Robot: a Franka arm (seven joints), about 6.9 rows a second.
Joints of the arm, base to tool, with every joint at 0 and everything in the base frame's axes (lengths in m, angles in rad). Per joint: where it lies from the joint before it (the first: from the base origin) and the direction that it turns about. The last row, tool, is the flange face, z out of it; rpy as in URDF.
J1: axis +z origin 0 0 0.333
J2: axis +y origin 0 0 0
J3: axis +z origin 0 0 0.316
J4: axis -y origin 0.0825 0 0
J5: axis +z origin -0.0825 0 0.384
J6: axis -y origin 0 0 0
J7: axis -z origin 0.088 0 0
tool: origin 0 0 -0.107 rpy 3.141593 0 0
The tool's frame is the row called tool.
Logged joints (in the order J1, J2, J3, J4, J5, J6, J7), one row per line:
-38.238 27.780 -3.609 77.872 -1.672 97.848 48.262
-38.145 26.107 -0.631 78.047 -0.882 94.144 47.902
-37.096 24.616 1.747 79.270 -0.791 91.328 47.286
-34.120 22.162 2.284 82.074 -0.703 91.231 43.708
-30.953 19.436 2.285 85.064 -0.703 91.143 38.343
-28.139 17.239 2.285 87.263 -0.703 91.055 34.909
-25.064 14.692 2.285 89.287 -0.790 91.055 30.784
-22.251 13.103 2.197 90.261 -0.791 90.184 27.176
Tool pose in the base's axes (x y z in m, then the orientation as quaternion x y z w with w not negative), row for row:
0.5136 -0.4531 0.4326 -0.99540 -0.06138 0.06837 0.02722
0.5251 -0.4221 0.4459 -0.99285 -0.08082 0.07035 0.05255
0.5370 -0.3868 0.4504 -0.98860 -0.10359 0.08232 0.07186
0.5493 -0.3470 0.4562 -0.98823 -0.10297 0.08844 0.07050
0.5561 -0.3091 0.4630 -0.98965 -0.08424 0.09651 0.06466
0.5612 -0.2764 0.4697 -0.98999 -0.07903 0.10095 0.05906
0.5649 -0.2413 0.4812 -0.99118 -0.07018 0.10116 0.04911
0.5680 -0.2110 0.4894 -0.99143 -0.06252 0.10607 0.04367
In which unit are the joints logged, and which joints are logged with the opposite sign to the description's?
The joints are logged in degrees. Opposite sign: J4, J7.
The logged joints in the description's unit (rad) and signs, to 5 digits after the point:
-0.66738 0.48485 -0.06299 -1.35912 -0.02918 1.70777 -0.84233
-0.66576 0.45565 -0.01101 -1.36218 -0.01539 1.64312 -0.83605
-0.64745 0.42963 0.03049 -1.38352 -0.01381 1.59397 -0.82530
-0.59551 0.38680 0.03986 -1.43246 -0.01227 1.59228 -0.76285
-0.54023 0.33922 0.03988 -1.48465 -0.01227 1.59075 -0.66921
-0.49112 0.30088 0.03988 -1.52303 -0.01227 1.58921 -0.60928
-0.43745 0.25642 0.03988 -1.55835 -0.01379 1.58921 -0.53728
-0.38835 0.22869 0.03834 -1.57535 -0.01381 1.57401 -0.47431

